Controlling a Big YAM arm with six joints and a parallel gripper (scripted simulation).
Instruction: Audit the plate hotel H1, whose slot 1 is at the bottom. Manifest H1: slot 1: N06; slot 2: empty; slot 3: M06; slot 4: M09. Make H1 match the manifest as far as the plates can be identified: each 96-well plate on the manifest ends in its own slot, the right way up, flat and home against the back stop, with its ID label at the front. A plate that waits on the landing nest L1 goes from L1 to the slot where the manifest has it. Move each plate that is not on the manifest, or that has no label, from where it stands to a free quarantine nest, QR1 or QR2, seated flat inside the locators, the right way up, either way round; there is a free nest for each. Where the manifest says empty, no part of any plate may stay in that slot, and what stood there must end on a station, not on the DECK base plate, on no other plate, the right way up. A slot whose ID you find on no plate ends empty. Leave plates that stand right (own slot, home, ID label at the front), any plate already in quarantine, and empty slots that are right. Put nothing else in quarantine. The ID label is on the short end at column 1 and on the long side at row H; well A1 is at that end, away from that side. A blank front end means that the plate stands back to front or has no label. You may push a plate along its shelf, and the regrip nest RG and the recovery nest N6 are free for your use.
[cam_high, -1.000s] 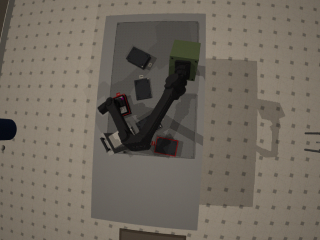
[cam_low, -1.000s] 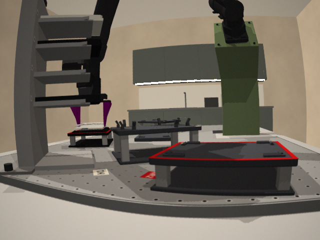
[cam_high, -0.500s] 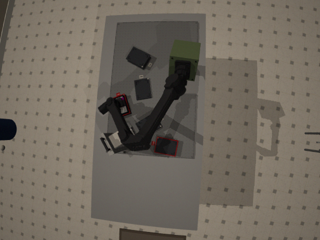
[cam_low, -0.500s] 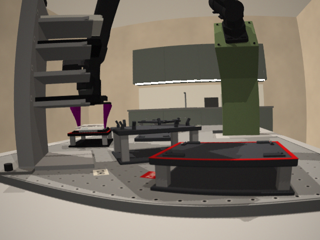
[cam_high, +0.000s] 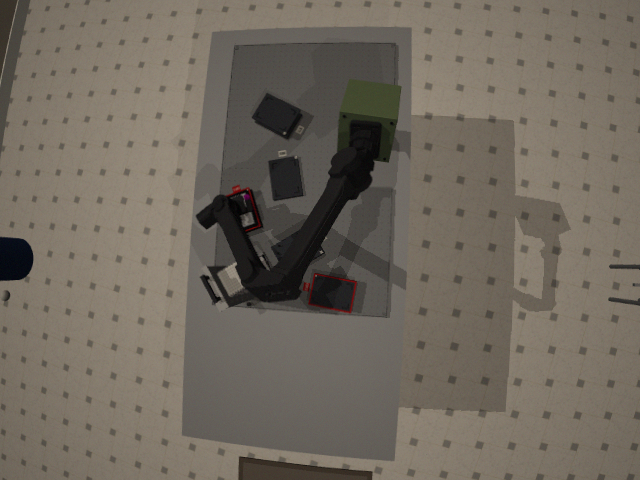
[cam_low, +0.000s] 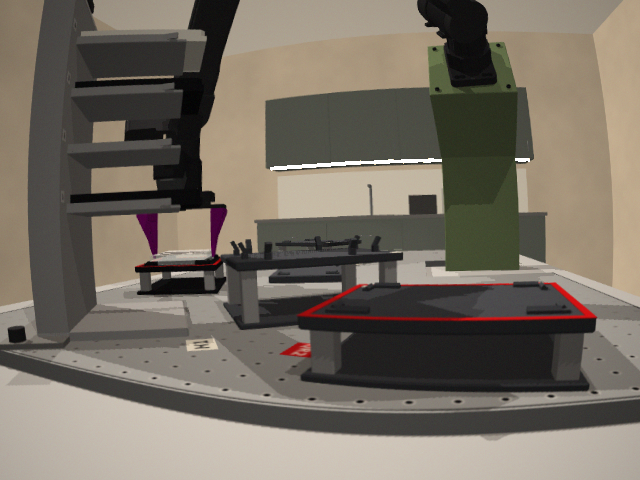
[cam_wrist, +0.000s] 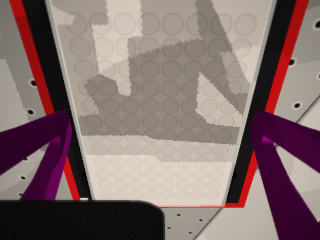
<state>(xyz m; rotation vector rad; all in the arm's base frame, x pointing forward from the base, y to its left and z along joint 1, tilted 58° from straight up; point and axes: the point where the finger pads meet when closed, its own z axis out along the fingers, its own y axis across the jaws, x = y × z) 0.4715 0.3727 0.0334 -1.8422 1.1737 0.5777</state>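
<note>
My gripper is now 1 cm above the clear 96-well plate. Round my hand: quarantine nest QR1 (2 cm below); then regrip nest RG (25 cm behind, 12 cm to the left); then nest N6 (16 cm to the right, 15 cm behind, 5 cm below).
</note>
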